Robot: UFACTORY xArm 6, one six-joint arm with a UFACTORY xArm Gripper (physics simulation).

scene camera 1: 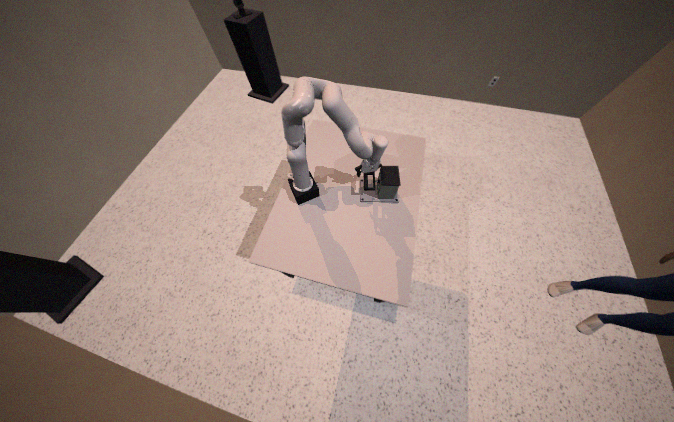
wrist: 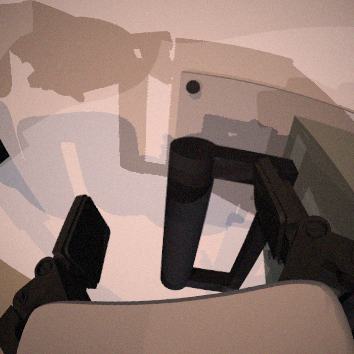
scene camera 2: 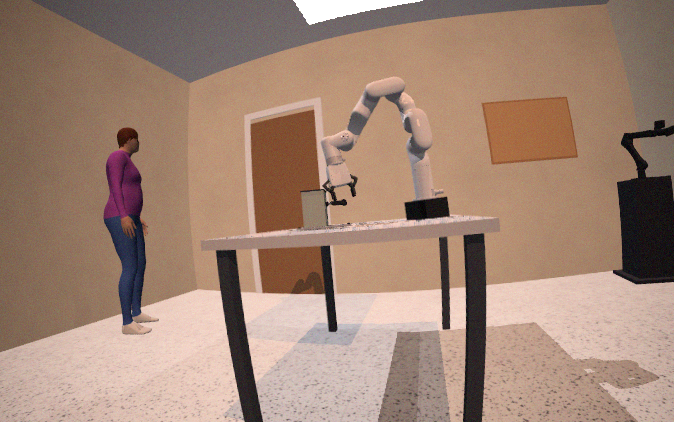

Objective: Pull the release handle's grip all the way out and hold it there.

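The release handle point(scene camera 1: 365, 182) point(scene camera 2: 339, 202) point(wrist: 186, 225) is a black rectangular loop with a thick round grip bar, standing out from the side of a grey-green box point(scene camera 1: 388, 188) point(scene camera 2: 314, 209) point(wrist: 330, 165) with a dark top. My gripper point(scene camera 1: 369, 171) point(scene camera 2: 344, 193) point(wrist: 172, 198) is open and empty, just above the handle. In the wrist view the grip bar appears between the two fingers, nearer the right one. The right finger overlaps the loop's box side in that view; whether they touch, I cannot tell.
The box stands on a thin plate point(wrist: 227, 97) with dark bolts, on the pale table point(scene camera 1: 300, 240) point(scene camera 2: 270, 241). The arm's black base point(scene camera 1: 304, 193) point(scene camera 2: 427, 208) stands on the same table. A person point(scene camera 2: 125, 185) stands on the floor away from the table.
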